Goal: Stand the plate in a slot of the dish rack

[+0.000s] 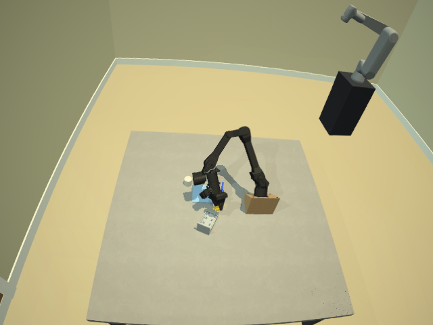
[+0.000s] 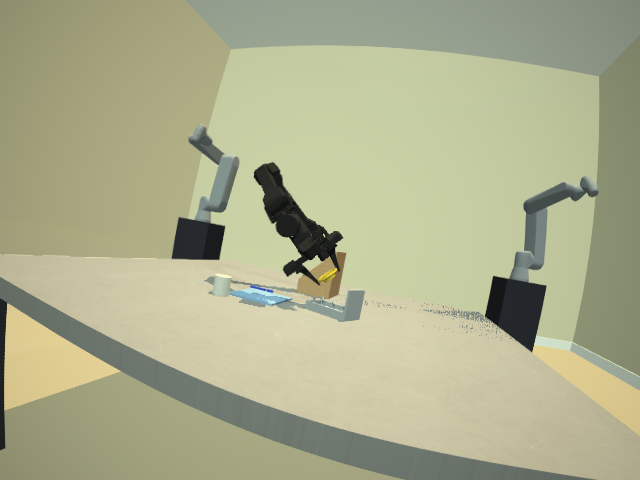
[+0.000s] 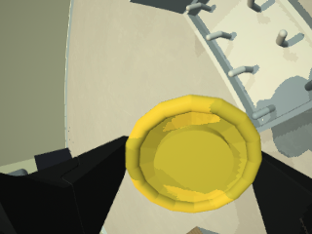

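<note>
The grey dish rack lies 6 cm below my gripper tip, 6 cm ahead of it and 3 cm to the left of it. From my gripper tip the other things lie so: yellow plate 1 cm to the right, 1 cm above; blue spoon 21 cm to the right, 8 cm below, 6 cm behind; light blue mat 17 cm to the right, 8 cm below, 5 cm ahead.
</note>
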